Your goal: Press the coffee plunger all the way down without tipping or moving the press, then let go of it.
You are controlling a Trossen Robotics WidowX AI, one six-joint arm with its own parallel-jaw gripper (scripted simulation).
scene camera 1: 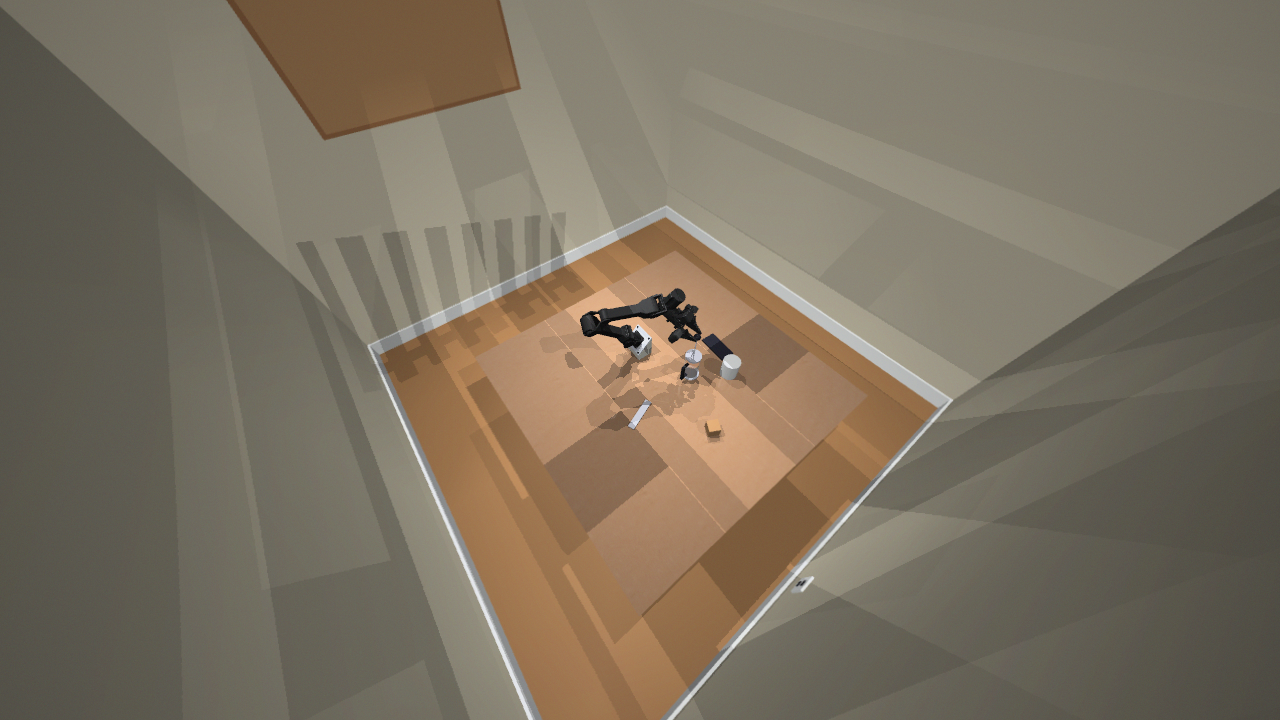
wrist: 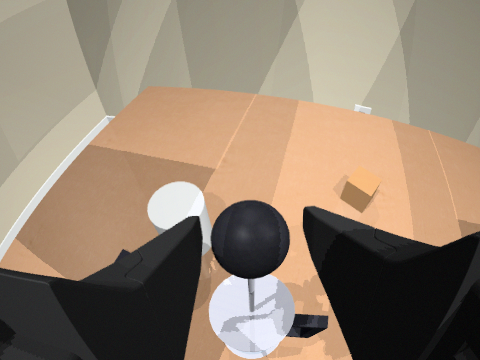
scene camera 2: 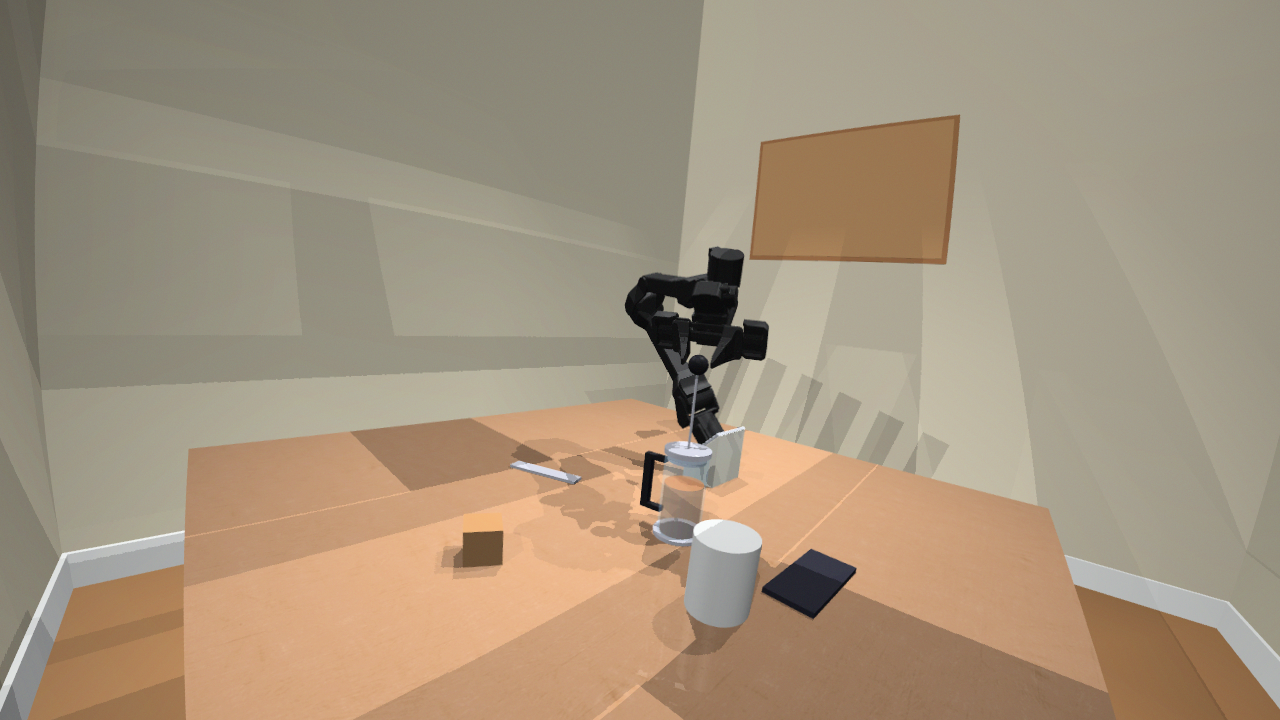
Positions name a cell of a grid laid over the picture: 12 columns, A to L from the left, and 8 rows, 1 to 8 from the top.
Labels:
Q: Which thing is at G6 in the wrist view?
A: A coffee press.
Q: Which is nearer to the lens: the brown cube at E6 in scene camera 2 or the white cylinder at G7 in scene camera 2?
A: The white cylinder.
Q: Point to a brown cube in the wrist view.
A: J5

